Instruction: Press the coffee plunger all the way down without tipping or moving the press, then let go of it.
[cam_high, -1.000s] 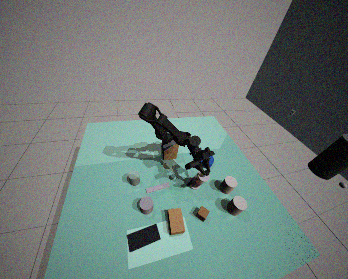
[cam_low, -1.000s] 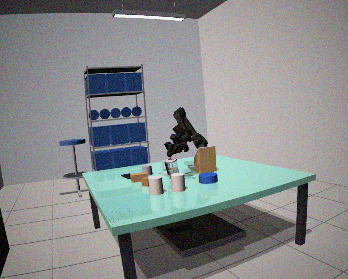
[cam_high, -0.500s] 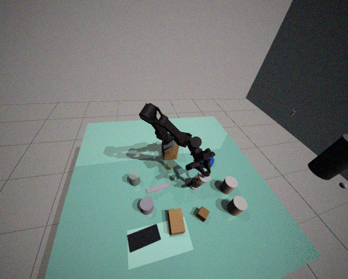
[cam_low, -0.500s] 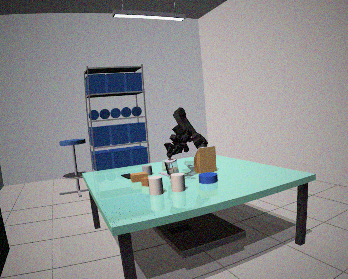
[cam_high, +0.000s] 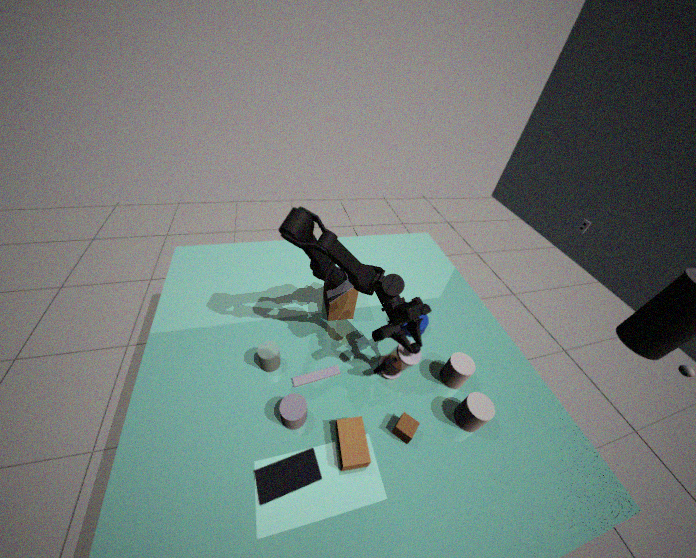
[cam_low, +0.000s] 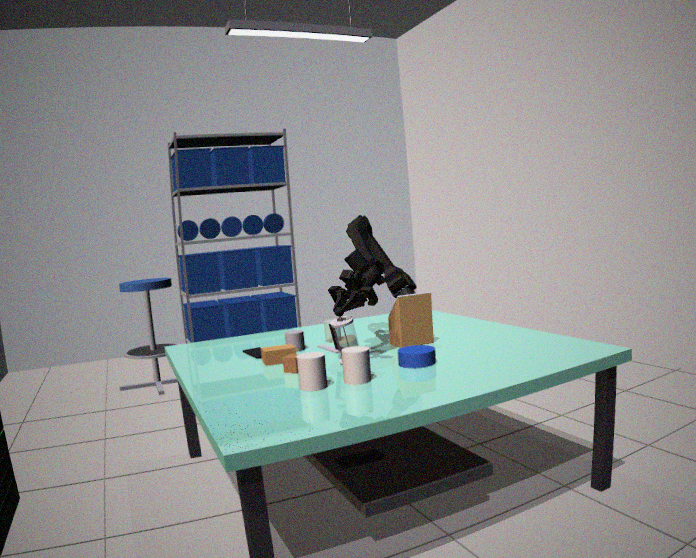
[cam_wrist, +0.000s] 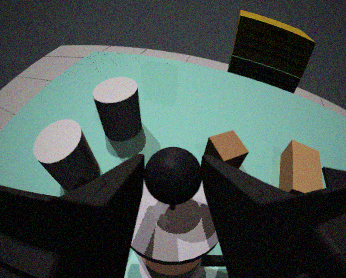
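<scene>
Now: the coffee press 9 cm below my gripper tip, 3 cm to the right of it and 2 cm behind it.
</scene>
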